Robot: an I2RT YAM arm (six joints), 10 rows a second.
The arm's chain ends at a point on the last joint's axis. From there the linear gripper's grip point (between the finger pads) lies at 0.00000 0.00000 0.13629 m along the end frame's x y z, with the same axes.
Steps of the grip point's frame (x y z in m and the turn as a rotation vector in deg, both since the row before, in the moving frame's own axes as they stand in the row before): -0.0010 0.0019 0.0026 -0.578 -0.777 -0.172; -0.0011 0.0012 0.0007 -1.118 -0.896 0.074; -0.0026 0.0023 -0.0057 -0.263 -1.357 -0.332; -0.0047 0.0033 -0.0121 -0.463 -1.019 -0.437; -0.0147 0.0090 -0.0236 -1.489 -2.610 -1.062; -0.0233 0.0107 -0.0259 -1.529 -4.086 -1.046; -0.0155 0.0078 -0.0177 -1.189 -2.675 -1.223; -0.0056 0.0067 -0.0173 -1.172 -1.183 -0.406; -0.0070 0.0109 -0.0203 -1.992 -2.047 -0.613; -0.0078 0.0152 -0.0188 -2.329 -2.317 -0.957; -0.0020 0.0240 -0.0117 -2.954 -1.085 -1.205
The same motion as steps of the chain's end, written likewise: 0.0008 0.0005 0.0026 -0.578 -0.777 -0.172; 0.0010 -0.0015 0.0007 -1.118 -0.896 0.074; 0.0006 0.0017 -0.0057 -0.263 -1.357 -0.332; -0.0023 0.0022 -0.0121 -0.463 -1.019 -0.437; -0.0085 0.0054 -0.0234 -1.489 -2.610 -1.062; -0.0136 0.0070 -0.0255 -1.529 -4.086 -1.046; -0.0092 0.0049 -0.0175 -1.189 -2.675 -1.223; -0.0028 0.0039 -0.0172 -1.172 -1.183 -0.406; -0.0022 0.0061 -0.0201 -1.992 -2.047 -0.613; -0.0023 0.0096 -0.0186 -2.329 -2.317 -0.957; 0.0005 0.0170 -0.0115 -2.954 -1.085 -1.205
